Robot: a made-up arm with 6 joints. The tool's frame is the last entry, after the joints. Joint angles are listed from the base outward.
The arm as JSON. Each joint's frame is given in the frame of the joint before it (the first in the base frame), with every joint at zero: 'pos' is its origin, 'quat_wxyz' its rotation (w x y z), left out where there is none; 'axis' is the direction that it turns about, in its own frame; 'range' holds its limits. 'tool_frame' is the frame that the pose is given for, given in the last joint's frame.
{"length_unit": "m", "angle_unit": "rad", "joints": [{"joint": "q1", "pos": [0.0, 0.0, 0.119], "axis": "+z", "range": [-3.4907, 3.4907]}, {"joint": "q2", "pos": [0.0, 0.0, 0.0], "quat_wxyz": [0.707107, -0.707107, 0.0, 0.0], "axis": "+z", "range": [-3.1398, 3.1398]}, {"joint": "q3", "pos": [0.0, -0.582, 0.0], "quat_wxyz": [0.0, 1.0, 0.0, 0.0], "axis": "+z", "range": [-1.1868, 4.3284]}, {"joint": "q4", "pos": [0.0, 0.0, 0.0], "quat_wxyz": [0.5, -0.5, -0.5, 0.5], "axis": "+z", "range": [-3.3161, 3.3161]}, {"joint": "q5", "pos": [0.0, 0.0, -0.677], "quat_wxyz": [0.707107, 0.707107, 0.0, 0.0], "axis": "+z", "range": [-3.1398, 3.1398]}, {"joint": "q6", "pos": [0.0, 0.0, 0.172], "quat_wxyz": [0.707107, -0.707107, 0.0, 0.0], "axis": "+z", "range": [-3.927, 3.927]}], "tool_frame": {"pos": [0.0, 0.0, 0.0], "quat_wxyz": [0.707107, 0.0, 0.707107, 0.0]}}
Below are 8 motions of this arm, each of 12 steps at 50 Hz.
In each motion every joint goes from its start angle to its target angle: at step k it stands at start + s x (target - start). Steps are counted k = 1, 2, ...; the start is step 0. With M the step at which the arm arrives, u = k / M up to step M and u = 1 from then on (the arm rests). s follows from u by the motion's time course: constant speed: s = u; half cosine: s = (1 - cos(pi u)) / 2; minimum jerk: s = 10 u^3 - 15 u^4 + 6 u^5.
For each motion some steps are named. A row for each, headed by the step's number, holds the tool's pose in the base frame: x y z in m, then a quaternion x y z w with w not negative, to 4 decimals.
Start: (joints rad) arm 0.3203 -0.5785 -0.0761 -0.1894 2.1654 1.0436
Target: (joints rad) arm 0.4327 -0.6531 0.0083 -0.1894 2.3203 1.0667
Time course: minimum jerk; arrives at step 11
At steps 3, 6, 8, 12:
3: 0.3198 -0.0676 0.9133 0.0835 -0.8046 -0.5025 0.3052
6: 0.2855 -0.0663 0.9448 0.1392 -0.8037 -0.5167 0.2604
8: 0.2631 -0.0679 0.9634 0.1743 -0.7996 -0.5257 0.2324
12: 0.2528 -0.0693 0.9715 0.1900 -0.7968 -0.5298 0.2198

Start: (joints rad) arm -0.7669 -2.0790 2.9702 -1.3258 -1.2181 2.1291
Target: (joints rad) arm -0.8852 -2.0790 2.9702 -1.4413 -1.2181 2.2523
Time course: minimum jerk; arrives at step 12
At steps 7, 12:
7: -0.3171 0.3131 -0.8592 0.1880 0.2749 0.3007 0.8937
12: -0.2994 0.3309 -0.8595 0.1816 0.2558 0.2729 0.9095

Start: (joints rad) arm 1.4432 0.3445 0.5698 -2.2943 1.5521 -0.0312
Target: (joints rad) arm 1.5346 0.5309 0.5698 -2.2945 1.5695 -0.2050
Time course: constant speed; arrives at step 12
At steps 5, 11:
5: -0.0305 0.9335 0.6220 0.7511 0.2260 -0.2662 0.5603
11: -0.0713 0.9739 0.5335 0.7424 0.2175 -0.2784 0.5692

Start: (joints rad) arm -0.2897 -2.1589 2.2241 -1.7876 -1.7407 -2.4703
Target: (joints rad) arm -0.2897 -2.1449 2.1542 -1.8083 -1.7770 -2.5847
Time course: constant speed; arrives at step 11
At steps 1, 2, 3, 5, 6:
1: -0.8202 0.2834 -0.7867 -0.1215 -0.1198 0.4737 0.8640
2: -0.8247 0.2851 -0.7831 -0.1139 -0.1156 0.4731 0.8659
3: -0.8291 0.2867 -0.7796 -0.1063 -0.1114 0.4726 0.8677
5: -0.8380 0.2901 -0.7724 -0.0911 -0.1031 0.4713 0.8712
6: -0.8424 0.2917 -0.7687 -0.0835 -0.0989 0.4706 0.8728

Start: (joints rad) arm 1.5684 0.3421 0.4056 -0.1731 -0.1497 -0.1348
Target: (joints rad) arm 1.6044 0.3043 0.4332 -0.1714 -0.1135 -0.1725
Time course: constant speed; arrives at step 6
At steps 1, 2, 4, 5, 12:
1: 0.1663 0.8697 0.6893 0.0851 0.1351 0.7042 0.6918
2: 0.1611 0.8670 0.6979 0.0927 0.1316 0.7066 0.6891
4: 0.1509 0.8611 0.7151 0.1080 0.1246 0.7113 0.6832
5: 0.1458 0.8580 0.7237 0.1157 0.1212 0.7136 0.6802
12: 0.1408 0.8548 0.7322 0.1234 0.1179 0.7159 0.6770

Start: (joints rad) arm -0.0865 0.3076 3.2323 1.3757 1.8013 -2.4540
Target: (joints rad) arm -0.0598 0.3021 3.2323 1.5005 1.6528 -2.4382
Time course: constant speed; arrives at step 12
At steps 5, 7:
5: -0.5231 0.0149 0.6519 -0.6950 -0.5046 0.3766 0.3472
7: -0.5235 0.0162 0.6510 -0.6848 -0.5181 0.3737 0.3507

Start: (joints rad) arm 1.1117 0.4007 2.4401 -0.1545 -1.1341 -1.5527
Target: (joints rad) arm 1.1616 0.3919 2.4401 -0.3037 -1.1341 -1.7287
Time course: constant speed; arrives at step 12
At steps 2, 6, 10, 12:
2: 0.1292 -0.1215 1.2727 0.6676 0.1317 0.6511 0.3361
6: 0.1314 -0.1149 1.2764 0.6641 0.1701 0.6631 0.3005
10: 0.1329 -0.1082 1.2800 0.6584 0.2090 0.6728 0.2650
12: 0.1334 -0.1048 1.2818 0.6547 0.2286 0.6767 0.2474

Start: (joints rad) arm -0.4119 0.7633 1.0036 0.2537 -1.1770 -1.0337
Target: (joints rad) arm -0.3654 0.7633 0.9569 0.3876 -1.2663 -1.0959
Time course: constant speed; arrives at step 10
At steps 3, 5, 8, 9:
3: 0.9050 -0.5590 0.7400 0.4062 0.2786 -0.4703 0.7323
5: 0.9115 -0.5496 0.7382 0.3982 0.2846 -0.4814 0.7272
8: 0.9212 -0.5352 0.7355 0.3858 0.2927 -0.4980 0.7194
9: 0.9245 -0.5303 0.7345 0.3815 0.2952 -0.5035 0.7168

